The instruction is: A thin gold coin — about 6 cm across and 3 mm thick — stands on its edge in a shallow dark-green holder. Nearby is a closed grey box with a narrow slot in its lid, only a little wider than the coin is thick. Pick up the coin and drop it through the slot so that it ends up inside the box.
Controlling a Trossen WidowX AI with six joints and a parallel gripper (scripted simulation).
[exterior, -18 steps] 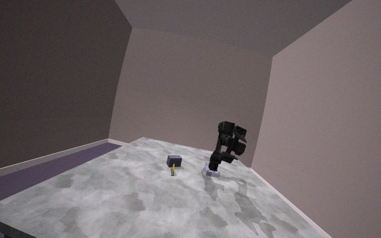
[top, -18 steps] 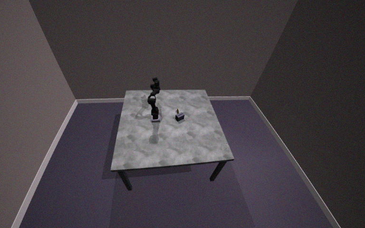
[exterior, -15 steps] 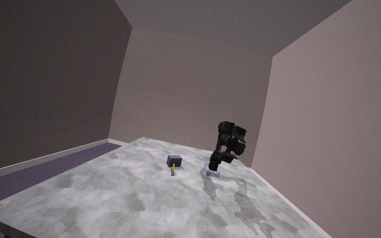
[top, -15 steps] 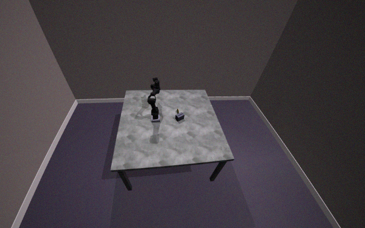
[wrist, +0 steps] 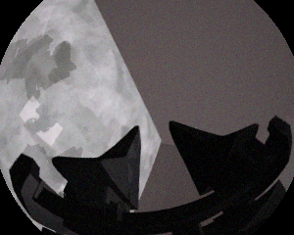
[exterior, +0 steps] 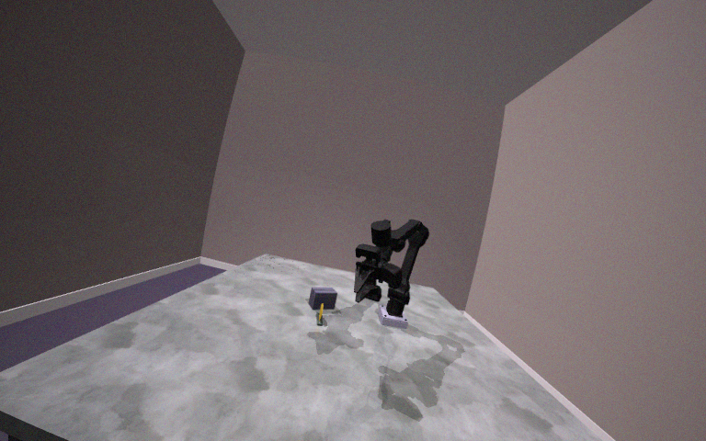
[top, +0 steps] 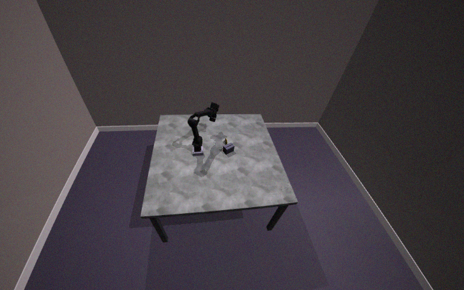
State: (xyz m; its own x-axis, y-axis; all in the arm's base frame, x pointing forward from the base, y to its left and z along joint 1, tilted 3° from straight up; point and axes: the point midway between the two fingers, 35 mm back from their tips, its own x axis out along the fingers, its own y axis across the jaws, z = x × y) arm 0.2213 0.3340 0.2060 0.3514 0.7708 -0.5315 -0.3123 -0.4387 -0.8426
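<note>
My gripper tip is 260 mm to the left of the gold coin, 190 mm above it and 80 mm short of it.
</note>
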